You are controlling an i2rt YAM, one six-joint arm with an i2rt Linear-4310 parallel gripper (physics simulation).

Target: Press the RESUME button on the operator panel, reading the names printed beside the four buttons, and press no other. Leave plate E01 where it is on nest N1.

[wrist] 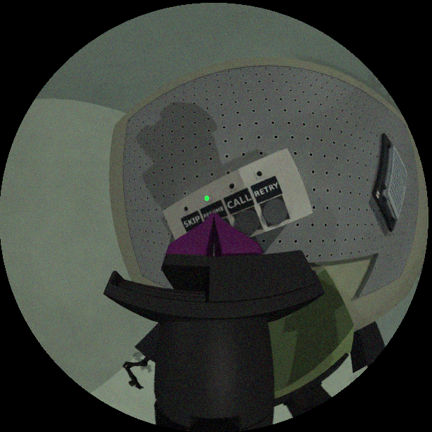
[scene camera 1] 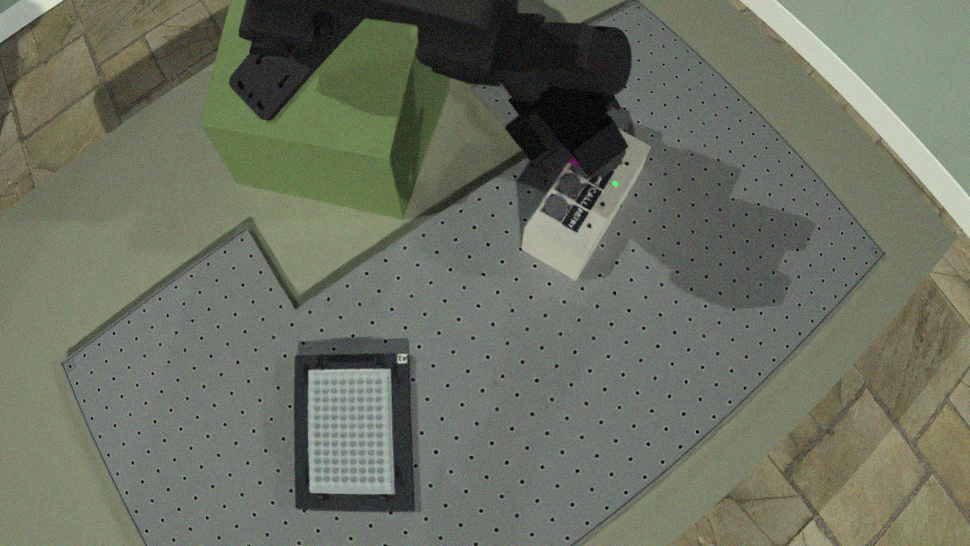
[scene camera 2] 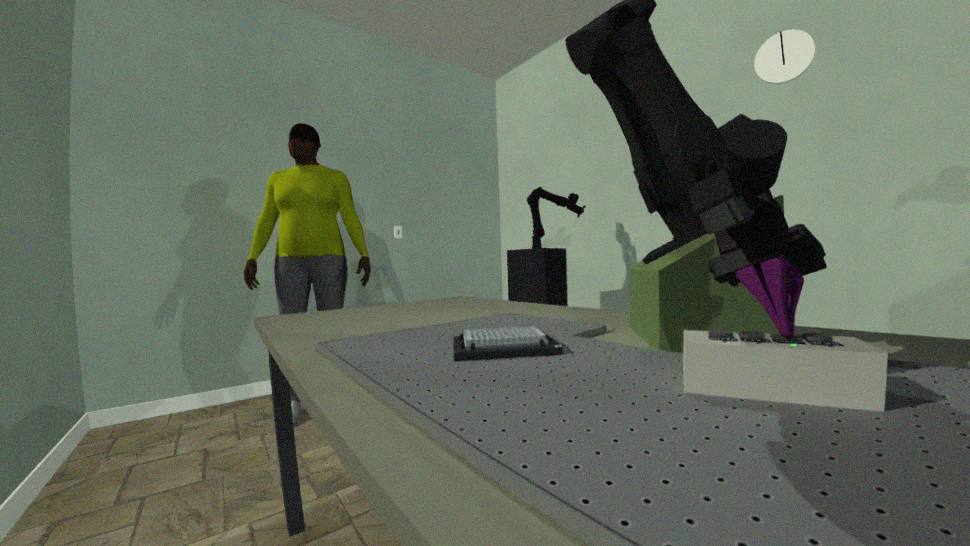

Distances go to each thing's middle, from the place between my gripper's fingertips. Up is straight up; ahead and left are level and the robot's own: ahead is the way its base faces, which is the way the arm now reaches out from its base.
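Scene:
White operator panel (scene camera 2: 845,372): my hand 20 mm to the left of it, 30 mm above it. Dark nest N1 (scene camera 2: 460,354): 50 mm below my hand, 370 mm to the right. White plate E01 (scene camera 1: 350,434): 40 mm below my hand, 370 mm to the right.

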